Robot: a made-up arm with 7 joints. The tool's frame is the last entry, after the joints. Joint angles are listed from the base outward. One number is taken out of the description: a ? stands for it. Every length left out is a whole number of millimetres.
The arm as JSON. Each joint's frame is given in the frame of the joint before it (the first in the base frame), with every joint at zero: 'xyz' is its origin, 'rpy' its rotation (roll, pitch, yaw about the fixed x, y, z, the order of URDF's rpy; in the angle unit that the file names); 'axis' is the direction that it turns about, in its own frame. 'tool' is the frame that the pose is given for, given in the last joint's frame.
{
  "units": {
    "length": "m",
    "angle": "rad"
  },
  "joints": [
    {
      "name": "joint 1",
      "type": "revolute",
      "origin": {
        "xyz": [
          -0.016,
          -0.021,
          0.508
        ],
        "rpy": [
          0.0,
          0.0,
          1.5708
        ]
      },
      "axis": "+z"
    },
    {
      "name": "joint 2",
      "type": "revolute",
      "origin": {
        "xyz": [
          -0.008,
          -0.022,
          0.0
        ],
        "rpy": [
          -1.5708,
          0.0,
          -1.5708
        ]
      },
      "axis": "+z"
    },
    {
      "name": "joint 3",
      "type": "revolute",
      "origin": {
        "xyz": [
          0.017,
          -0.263,
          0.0
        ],
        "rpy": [
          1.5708,
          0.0,
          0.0
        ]
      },
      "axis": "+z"
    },
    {
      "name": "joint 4",
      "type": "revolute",
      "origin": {
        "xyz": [
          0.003,
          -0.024,
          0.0
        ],
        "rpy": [
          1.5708,
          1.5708,
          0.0
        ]
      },
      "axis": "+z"
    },
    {
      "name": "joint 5",
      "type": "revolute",
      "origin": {
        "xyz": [
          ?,
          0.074,
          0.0
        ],
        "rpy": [
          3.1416,
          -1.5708,
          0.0
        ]
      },
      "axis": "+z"
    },
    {
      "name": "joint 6",
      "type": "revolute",
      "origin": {
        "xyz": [
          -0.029,
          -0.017,
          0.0
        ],
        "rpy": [
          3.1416,
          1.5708,
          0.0
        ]
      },
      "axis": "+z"
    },
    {
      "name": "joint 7",
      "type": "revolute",
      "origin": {
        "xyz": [
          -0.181,
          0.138,
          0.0
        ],
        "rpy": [
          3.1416,
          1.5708,
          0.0
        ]
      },
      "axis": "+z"
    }
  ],
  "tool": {
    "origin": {
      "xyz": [
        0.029,
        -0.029,
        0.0
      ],
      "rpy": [
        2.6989,
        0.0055,
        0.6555
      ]
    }
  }
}
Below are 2 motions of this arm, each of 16 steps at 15 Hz.
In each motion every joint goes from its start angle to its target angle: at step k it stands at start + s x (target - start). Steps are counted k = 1, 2, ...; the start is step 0. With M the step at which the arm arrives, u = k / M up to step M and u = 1 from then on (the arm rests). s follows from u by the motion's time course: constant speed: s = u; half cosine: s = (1 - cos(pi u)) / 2; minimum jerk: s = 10 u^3 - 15 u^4 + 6 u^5.
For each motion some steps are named. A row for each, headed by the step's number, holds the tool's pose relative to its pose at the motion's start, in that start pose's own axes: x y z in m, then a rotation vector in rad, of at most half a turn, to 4 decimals.
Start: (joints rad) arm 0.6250 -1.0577 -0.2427 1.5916 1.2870 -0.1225 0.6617
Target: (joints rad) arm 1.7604 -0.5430 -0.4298 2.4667 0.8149 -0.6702 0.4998
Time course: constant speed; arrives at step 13
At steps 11, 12, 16:
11: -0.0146 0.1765 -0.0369 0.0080 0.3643 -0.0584
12: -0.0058 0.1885 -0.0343 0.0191 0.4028 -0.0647
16: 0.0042 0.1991 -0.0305 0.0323 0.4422 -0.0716

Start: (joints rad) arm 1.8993 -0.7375 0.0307 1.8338 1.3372 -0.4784 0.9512
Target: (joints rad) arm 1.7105 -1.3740 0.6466 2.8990 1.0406 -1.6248 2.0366
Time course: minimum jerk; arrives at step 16
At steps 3, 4, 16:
3: -0.0101 -0.0402 0.0031 -0.0862 0.0767 -0.0532
4: -0.0222 -0.0842 0.0110 -0.1840 0.1609 -0.1199
16: -0.2039 -0.3352 0.4658 -1.5501 1.1560 -2.0743

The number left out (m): 0.236
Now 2 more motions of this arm.
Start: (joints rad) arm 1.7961 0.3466 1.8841 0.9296 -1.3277 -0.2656 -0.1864
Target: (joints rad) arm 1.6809 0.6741 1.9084 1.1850 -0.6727 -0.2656 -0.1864
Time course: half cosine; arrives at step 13
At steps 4, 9, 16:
4: 0.0663 0.0139 0.0369 0.0987 -0.0056 -0.1996
9: 0.2409 -0.0213 0.1514 0.3875 0.0116 -0.7118
16: 0.2998 -0.0618 0.1964 0.5093 0.0312 -0.8993

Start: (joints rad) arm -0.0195 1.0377 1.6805 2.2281 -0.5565 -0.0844 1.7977
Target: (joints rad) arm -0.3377 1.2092 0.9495 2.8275 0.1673 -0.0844 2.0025
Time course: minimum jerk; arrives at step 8
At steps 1, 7, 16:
1: -0.0086 0.0014 0.0039 0.0075 0.0189 0.0019
7: -0.3370 -0.1851 0.3324 -0.0552 1.0266 0.2760
16: -0.3382 -0.1911 0.3372 -0.0634 1.0380 0.2826

